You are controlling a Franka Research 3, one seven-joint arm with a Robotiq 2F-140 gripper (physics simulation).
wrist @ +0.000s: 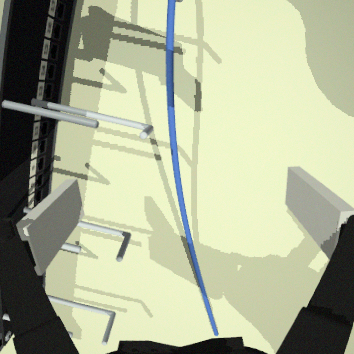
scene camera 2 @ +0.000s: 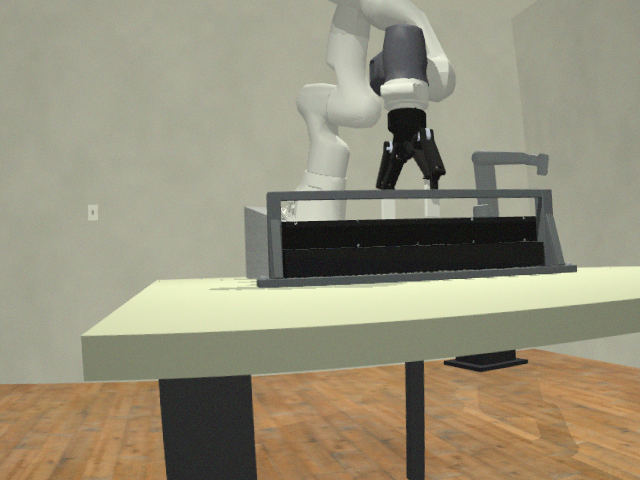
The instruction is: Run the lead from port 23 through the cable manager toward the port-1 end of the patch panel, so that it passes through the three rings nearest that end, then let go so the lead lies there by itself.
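Note:
The blue lead (wrist: 173, 135) runs down the wrist view, outside the hooked ends of the rings that show there, to its free end near the bottom. Metal rings of the cable manager, an upper one (wrist: 117, 120), a middle one (wrist: 107, 230) and a lower one (wrist: 82, 305), stick out from the patch panel (wrist: 20, 65) (scene camera 2: 413, 259). My gripper (scene camera 2: 410, 206) (wrist: 182, 191) is open, its pads wide apart on either side of the lead, with nothing held. In the scene view it hangs behind the panel's frame. The lead, rings and ports are hidden there.
The grey frame (scene camera 2: 465, 193) surrounds the panel and stands on the table (scene camera 2: 310, 310). A grey box (scene camera 2: 255, 242) stands behind the frame's left end. A grey bent-arm fixture (scene camera 2: 484, 178) rises behind its right part.

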